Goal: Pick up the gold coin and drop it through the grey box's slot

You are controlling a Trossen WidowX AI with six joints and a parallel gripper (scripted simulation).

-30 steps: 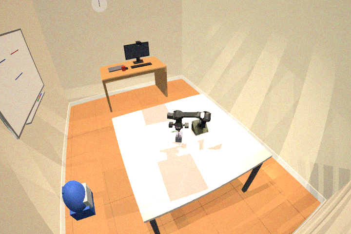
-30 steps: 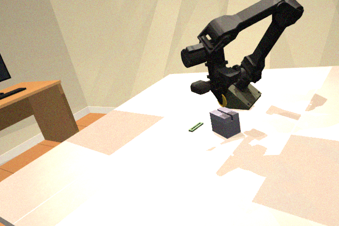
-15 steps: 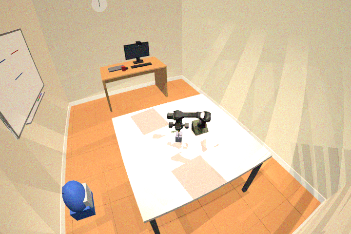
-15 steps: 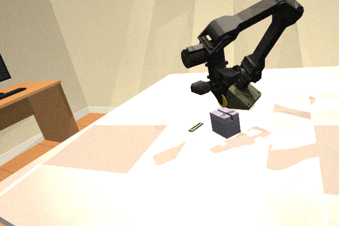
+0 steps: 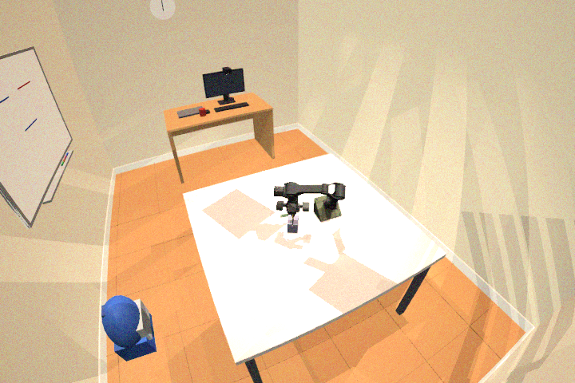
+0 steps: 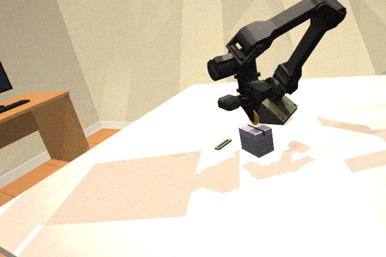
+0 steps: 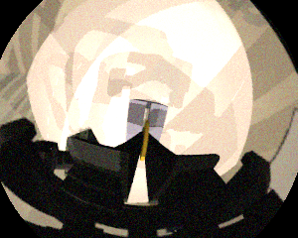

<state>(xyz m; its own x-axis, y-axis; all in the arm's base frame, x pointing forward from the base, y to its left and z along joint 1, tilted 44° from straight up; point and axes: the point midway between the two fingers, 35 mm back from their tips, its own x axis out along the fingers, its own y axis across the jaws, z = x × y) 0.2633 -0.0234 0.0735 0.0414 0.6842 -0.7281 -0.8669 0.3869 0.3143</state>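
Now: gripper tip 1 cm below the gold coin.
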